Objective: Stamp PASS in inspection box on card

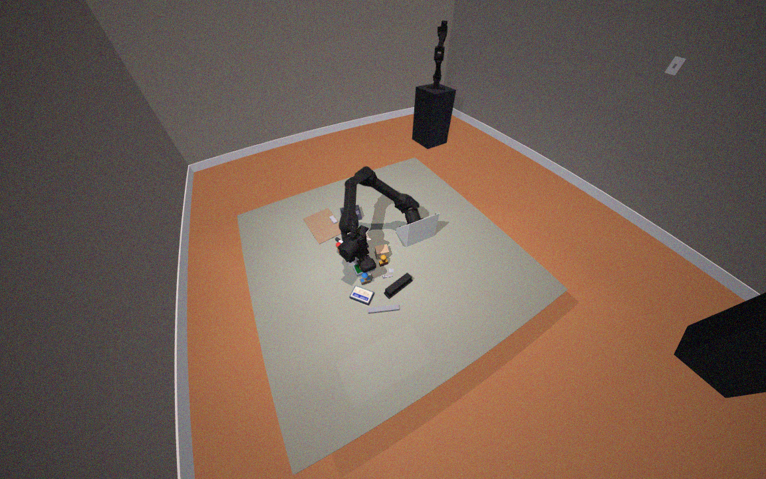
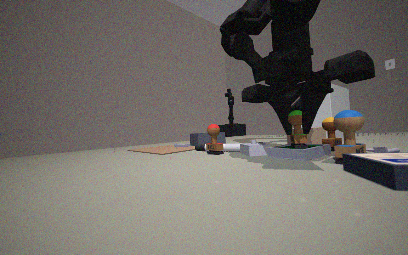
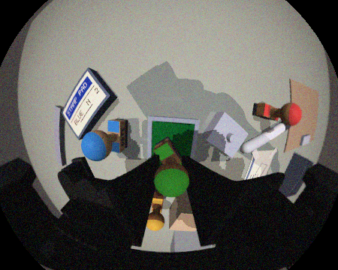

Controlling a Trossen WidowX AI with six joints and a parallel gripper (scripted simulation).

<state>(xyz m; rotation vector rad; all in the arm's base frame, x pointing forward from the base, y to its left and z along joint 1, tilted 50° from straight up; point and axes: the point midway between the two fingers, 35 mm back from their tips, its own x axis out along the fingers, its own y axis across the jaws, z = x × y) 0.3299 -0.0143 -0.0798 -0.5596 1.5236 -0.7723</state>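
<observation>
My gripper tip is now right at the pass stamp. From my gripper tip the other things lie so: blue stamp (70 mm to the left, 20 mm below, 20 mm ahead); then green ink pad (30 mm below); then grey block (80 mm to the right, 20 mm below, 10 mm ahead).
</observation>
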